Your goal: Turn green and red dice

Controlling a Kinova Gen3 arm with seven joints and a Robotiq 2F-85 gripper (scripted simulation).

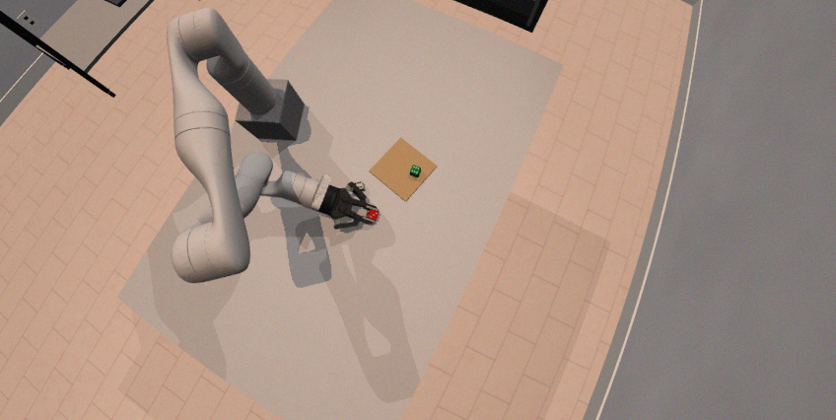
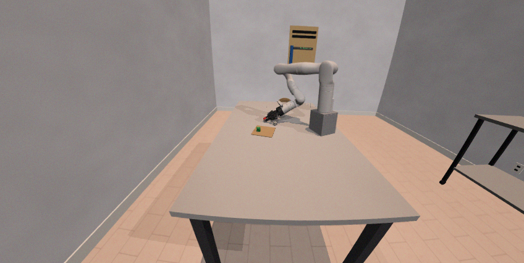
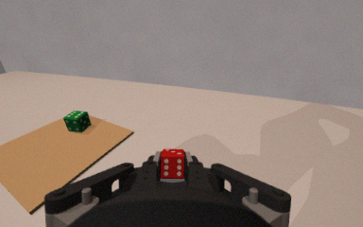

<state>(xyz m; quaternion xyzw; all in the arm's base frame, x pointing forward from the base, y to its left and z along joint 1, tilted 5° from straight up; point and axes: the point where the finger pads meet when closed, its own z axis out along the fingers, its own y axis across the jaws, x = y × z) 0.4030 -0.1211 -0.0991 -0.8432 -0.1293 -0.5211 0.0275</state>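
Right now my hand is 10 mm short of the red die. The rest, counted from my hand: white die 70 mm behind, 60 mm to the left, 10 mm below; green die 50 mm ahead, 170 mm to the left, 10 mm below; tan mat 10 mm ahead, 170 mm to the left, 20 mm below.
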